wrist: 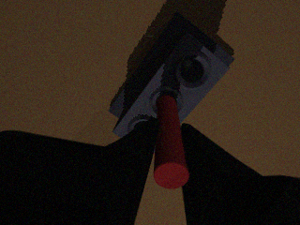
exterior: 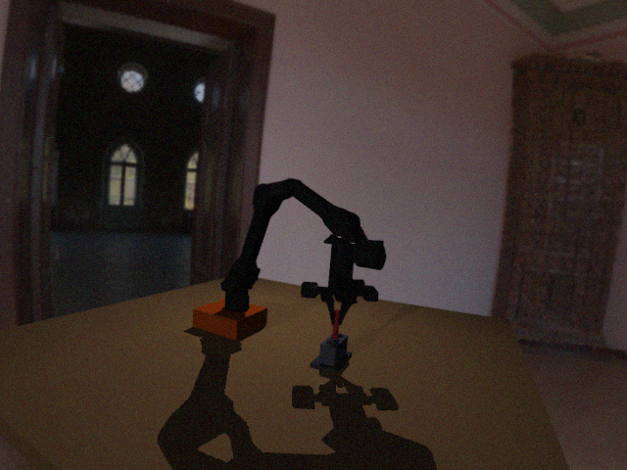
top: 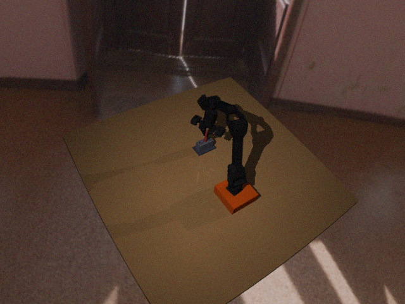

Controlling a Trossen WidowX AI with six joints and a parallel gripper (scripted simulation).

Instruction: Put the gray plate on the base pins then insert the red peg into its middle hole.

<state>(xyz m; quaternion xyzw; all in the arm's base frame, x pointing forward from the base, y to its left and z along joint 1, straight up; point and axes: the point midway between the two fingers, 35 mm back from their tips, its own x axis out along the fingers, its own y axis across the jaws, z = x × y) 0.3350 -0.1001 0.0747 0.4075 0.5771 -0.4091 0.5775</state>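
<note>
Now: the red peg right at my gripper tip. Round my gripper tip: gray base 90 mm below; then gray plate 50 mm below.
</note>
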